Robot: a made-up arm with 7 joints.
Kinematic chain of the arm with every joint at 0, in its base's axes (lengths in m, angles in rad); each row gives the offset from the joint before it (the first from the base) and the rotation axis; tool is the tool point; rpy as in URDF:
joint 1: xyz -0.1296 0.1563 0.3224 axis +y
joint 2: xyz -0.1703 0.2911 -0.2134 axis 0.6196 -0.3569 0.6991
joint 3: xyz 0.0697 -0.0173 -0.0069 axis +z
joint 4: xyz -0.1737 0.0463 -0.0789 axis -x
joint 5: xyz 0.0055 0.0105 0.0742 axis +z
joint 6: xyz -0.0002 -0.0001 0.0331 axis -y
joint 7: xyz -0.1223 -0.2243 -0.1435 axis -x
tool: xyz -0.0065 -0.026 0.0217 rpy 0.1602 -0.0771 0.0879
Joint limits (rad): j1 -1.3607..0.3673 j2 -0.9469..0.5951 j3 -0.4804..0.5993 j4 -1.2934..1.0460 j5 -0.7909..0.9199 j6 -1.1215..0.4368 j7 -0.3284..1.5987
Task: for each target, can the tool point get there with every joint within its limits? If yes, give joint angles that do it. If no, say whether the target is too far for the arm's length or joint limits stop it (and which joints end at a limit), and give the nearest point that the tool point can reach.
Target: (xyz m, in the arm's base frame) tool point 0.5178 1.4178 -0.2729
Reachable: no: too far | nearest point 0.1849 0.8532 0.0265 | short by 0.721 m
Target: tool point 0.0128 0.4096 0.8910
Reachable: no: joint limits stop it (at a limit: joint 1, joint 2, joint 3, joint 6, joint 7) | nearest point -0.2964 0.4213 0.4962 | short by 0.502 m
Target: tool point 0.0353 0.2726 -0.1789
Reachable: yes | joints -0.9132 -0.3114 0.3344 -0.7836 0.4204 0.2797 1.4145
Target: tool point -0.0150 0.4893 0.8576
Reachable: no: joint limits stop it (at a limit: joint 1, joint 2, joint 3, joint 6, joint 7) | nearest point -0.2975 0.4549 0.4959 | short by 0.460 m
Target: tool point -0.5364 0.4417 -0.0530
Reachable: yes | joints -0.4165 -0.6734 0.0542 0.2392 -0.4932 0.1466 -0.1706
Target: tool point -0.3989 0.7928 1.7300
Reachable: no: too far | nearest point -0.4900 0.5103 0.5615 | short by 1.206 m
